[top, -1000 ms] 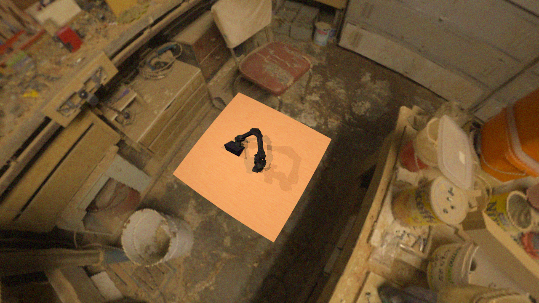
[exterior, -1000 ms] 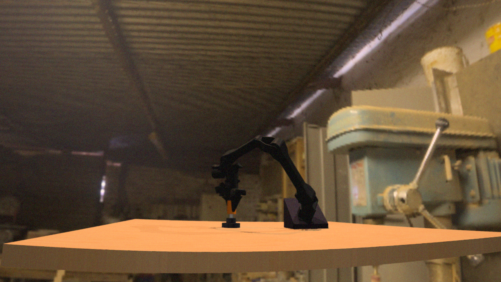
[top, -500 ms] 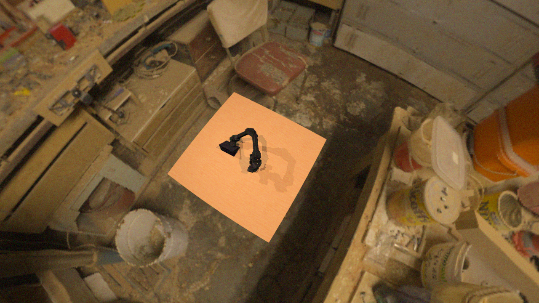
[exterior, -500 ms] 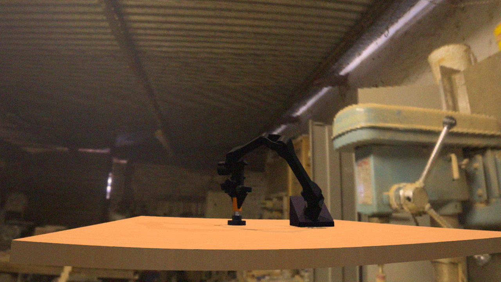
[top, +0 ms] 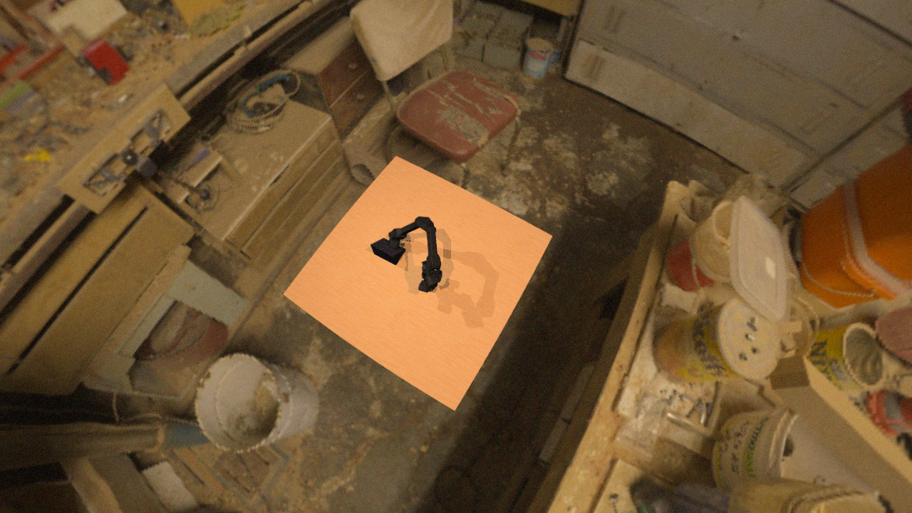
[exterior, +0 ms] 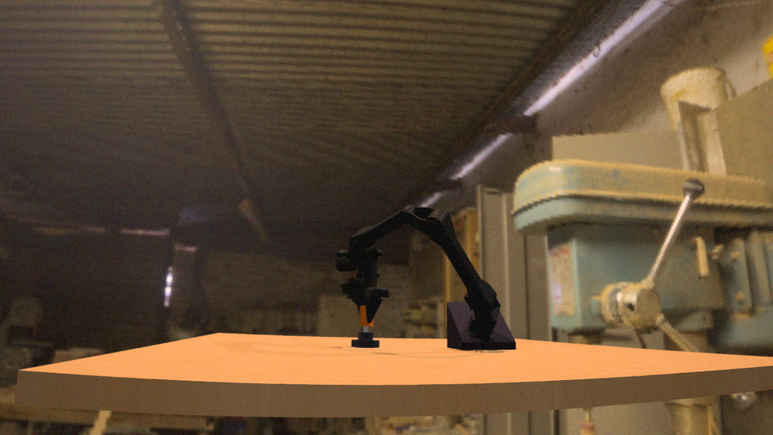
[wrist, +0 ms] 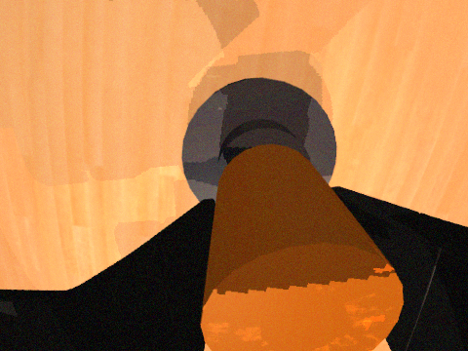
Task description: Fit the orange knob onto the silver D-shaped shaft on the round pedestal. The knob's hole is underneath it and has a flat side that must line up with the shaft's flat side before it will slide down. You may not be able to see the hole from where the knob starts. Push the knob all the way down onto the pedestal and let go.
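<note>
My gripper tip is 30 mm below the orange knob. Round my gripper tip: round pedestal: 40 mm below.
</note>
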